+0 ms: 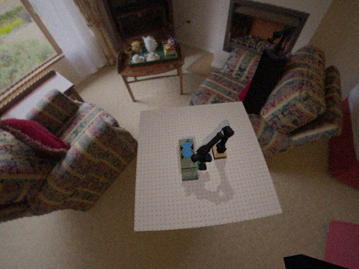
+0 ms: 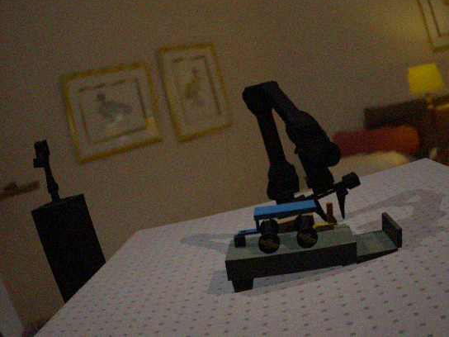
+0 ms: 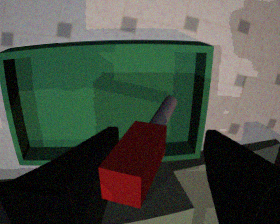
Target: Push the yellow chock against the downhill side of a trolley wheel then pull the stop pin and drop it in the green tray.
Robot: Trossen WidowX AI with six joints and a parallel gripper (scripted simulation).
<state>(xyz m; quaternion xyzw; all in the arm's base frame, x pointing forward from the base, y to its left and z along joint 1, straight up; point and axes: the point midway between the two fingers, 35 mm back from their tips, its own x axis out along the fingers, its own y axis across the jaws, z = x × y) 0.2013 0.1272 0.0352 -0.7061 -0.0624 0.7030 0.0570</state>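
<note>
The red-headed stop pin lies right at my gripper tip. Also, from my gripper tip: blue-topped trolley (13 cm ahead, 12 cm to the right, 6 cm above); then dark end wall (11 cm ahead, 13 cm to the left, 2 cm below); then yellow chock (7 cm ahead, 4 cm to the right, 3 cm above).
</note>
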